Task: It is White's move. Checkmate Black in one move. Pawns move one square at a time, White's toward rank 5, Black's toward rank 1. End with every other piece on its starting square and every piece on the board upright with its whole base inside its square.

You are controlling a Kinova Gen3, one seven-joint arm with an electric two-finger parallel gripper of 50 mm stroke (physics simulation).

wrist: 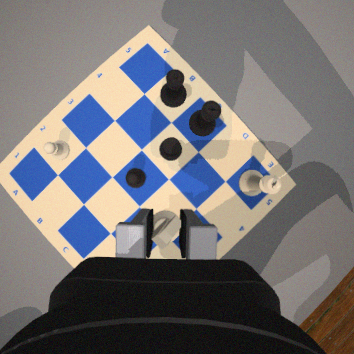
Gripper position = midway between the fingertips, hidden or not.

In view: my gripper (165, 225), a blue-and-cream chessboard (114, 120) and a white king (251, 182).
